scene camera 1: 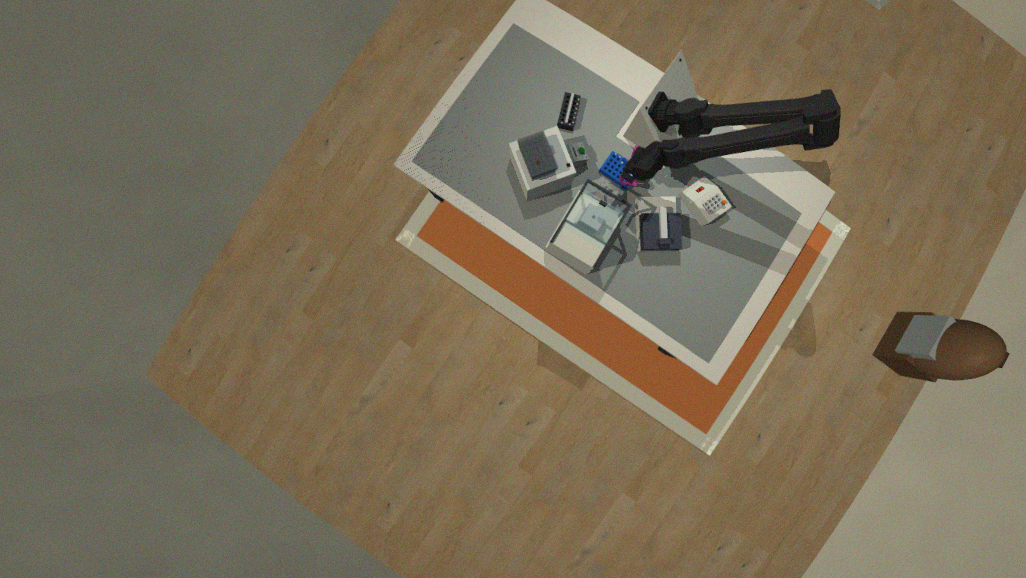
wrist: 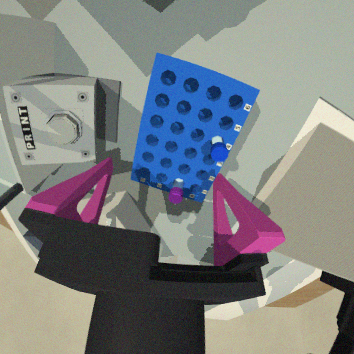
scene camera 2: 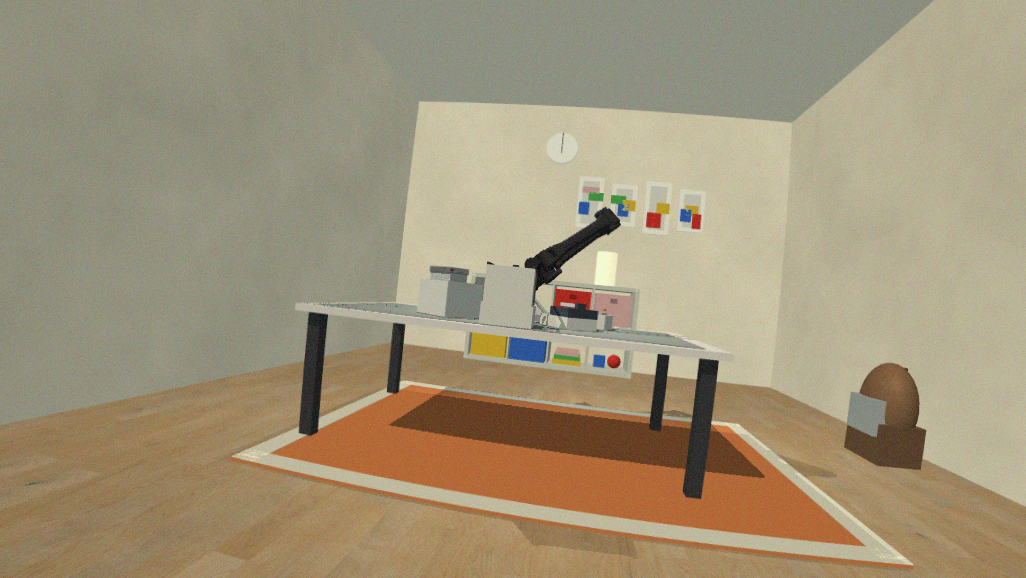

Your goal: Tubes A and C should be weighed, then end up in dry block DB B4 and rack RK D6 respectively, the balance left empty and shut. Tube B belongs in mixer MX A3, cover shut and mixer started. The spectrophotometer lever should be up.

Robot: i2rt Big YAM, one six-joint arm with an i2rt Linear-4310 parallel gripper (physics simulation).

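Places are measured from the arm's base along level axes (x down, y ahead, z right), in metres.
Where they show: gripper, fingertip midpoint: [scene camera 1: 626, 172] [wrist: 164, 170]; arm's base at its link origin: [scene camera 1: 660, 112].
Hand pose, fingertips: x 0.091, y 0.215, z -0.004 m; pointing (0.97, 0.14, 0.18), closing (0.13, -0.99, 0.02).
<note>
Things, the pixels of their centre, and the offset from my fingertips. "pt": a spot on its surface instead.
- blue rack at the middle of its body: [wrist: 185, 135] [scene camera 1: 619, 170] dx +0.034, dy -0.011, dz +0.023 m
- blue-capped tube at the middle of its body: [wrist: 216, 142] dx +0.018, dy -0.040, dz +0.030 m
- purple-capped tube at the middle of its body: [wrist: 177, 183] dx +0.018, dy -0.015, dz -0.025 m
- glass-walled balance at the middle of its body: [scene camera 1: 592, 218] [scene camera 2: 512, 293] dx -0.062, dy +0.231, dz +0.031 m
- black block with holes, body centre: [scene camera 1: 568, 110] dx +0.025, dy -0.120, dz +0.303 m
- grey-white box with a dark top, body centre: [scene camera 1: 553, 157] [scene camera 2: 459, 292] dx -0.046, dy +0.102, dz +0.255 m
- small box with a green button, surface spot: [scene camera 1: 580, 150] pt dx -0.022, dy +0.019, dz +0.186 m
- navy device with a pale bar, body centre: [wrist: 89, 248] [scene camera 1: 658, 223] [scene camera 2: 568, 314] dx -0.002, dy +0.105, dz -0.193 m
- white keypad device at the middle of its body: [scene camera 1: 705, 200] [scene camera 2: 592, 319] dx +0.014, dy -0.067, dz -0.310 m
- tall white panel at a spot on its surface: [scene camera 2: 508, 294] pt dx -0.059, dy +0.394, dz +0.033 m
A blue rack [scene camera 1: 612, 163] [wrist: 225, 85] stands on the table. In the wrist view, a blue-capped tube [wrist: 219, 151] stands in its numbered right edge column, and a purple-capped tube [wrist: 175, 195] stands at its near edge; their letters do not show. My gripper [scene camera 1: 628, 164] [wrist: 164, 170] is open and empty, its magenta fingers spread above the rack's near end, either side of the purple cap. The glass-walled balance [scene camera 1: 580, 245] stands beside the rack; its door state is unclear. A black block with holes [scene camera 1: 570, 111] stands farther back. A third tube cannot be made out.
A grey-white box with a dark top [scene camera 1: 538, 155], a small box with a green button [scene camera 1: 580, 150], a navy device with a pale bar [scene camera 1: 649, 233] and a white keypad device [scene camera 1: 707, 201] surround the rack. A PRINT button box [wrist: 62, 127] and tall white panel [scene camera 2: 508, 294] are near the gripper.
</note>
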